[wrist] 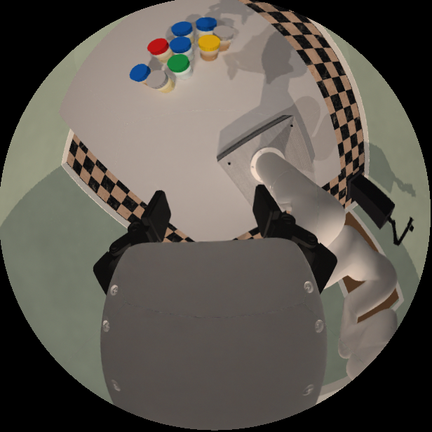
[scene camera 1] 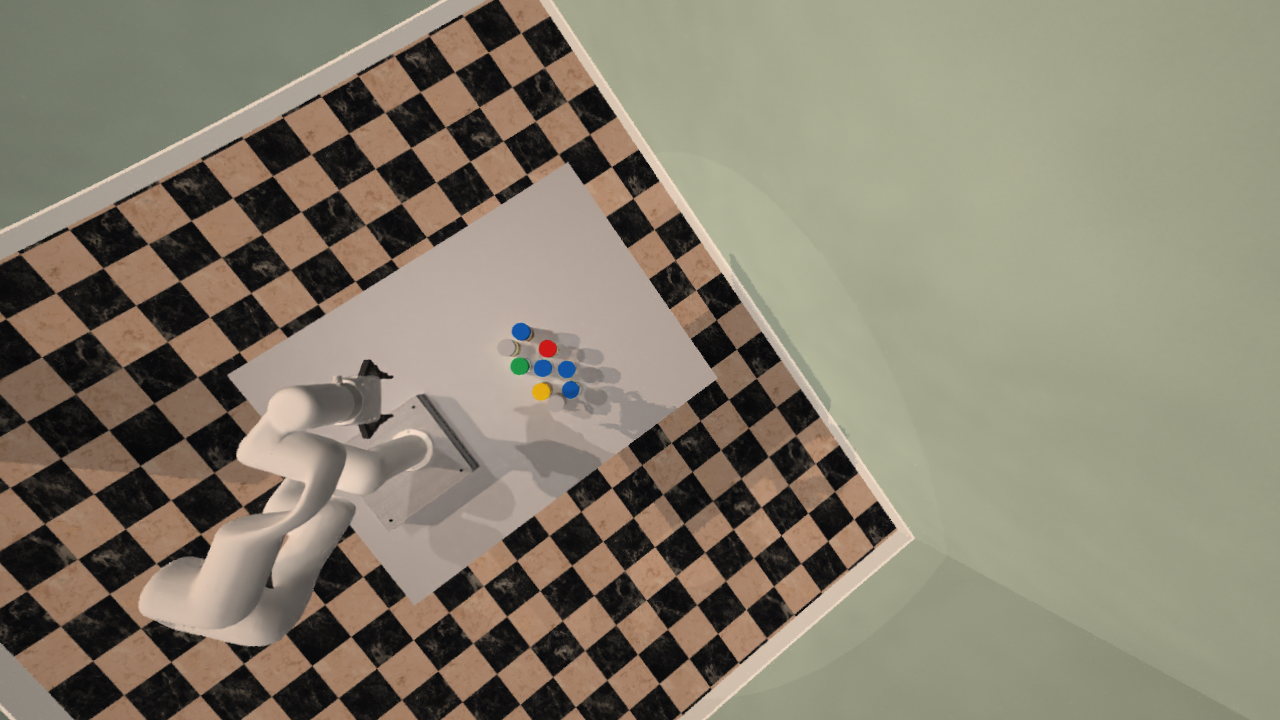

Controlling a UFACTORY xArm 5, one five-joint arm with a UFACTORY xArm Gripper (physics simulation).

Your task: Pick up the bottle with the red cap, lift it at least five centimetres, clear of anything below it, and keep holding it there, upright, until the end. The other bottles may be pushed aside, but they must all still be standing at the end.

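Pixels of known places: gripper, fingertip midpoint: (scene camera 1: 386,396); arm's base, origin of the base link: (scene camera 1: 412,449).
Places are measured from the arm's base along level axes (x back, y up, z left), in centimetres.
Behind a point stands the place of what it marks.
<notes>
The bottle with the red cap (scene camera 1: 547,348) @[x -51.1, y 3.7, z 1.1 cm] (wrist: 158,47) stands upright at the edge of a cluster of bottles on the grey table. Bottles with blue caps stand close to it, one (scene camera 1: 520,331) @[x -47.6, y 3.8, z 10.1 cm] (wrist: 140,73) on one side and another (scene camera 1: 542,368) @[x -46.2, y 3.8, z -3.1 cm] (wrist: 180,45) on the other. A bottle with a green cap (scene camera 1: 519,366) @[x -41.0, y 3.7, z 1.5 cm] (wrist: 178,63) and one with a grey cap (scene camera 1: 507,347) @[x -41.5, y 3.8, z 8.4 cm] (wrist: 157,79) are also near. My gripper (scene camera 1: 386,399) @[x -16.0, y 28.9, z 11.3 cm] (wrist: 210,199) is open and empty. It is well apart from the cluster, left of it in the scene view.
A yellow-capped bottle (scene camera 1: 540,391) @[x -41.5, y 3.7, z -8.5 cm] (wrist: 209,43), two more blue-capped bottles (scene camera 1: 566,368) @[x -52.1, y 3.7, z -7.4 cm] (scene camera 1: 570,389) @[x -49.2, y 3.7, z -13.5 cm] and another grey-capped one (scene camera 1: 555,402) @[x -43.1, y 3.8, z -14.0 cm] (wrist: 223,33) complete the cluster. The arm's base plate (scene camera 1: 402,492) @[x 9.6, y 0.3, z -8.9 cm] (wrist: 235,172) lies on the table (scene camera 1: 447,295) @[x -34.8, y -6.8, z 34.7 cm] (wrist: 165,145), beside the gripper in the scene view.
</notes>
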